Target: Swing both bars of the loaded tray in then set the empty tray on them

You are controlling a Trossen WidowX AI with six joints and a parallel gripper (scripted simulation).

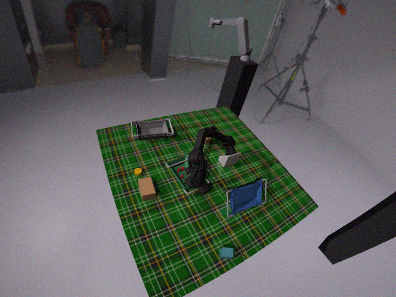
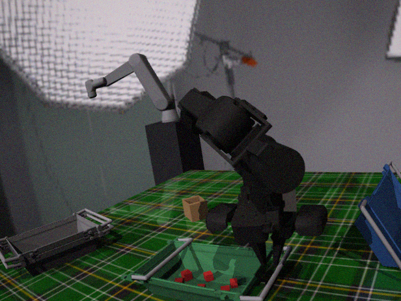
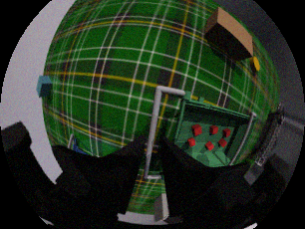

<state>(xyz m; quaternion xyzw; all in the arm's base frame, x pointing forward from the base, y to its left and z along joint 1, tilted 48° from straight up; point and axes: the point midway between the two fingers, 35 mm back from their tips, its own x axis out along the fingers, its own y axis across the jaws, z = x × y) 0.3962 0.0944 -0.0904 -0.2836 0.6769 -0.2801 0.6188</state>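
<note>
My gripper tip is 27 cm past the blue tray, 20 cm to the right of it and 2 cm above it. The rest, counted from my gripper tip: teal cube 41 cm to the left, 7 cm below, 4 cm ahead; brown box 39 cm to the right, 36 cm behind, 8 cm below; tan block 25 cm ahead, 15 cm to the right, 6 cm below.
</note>
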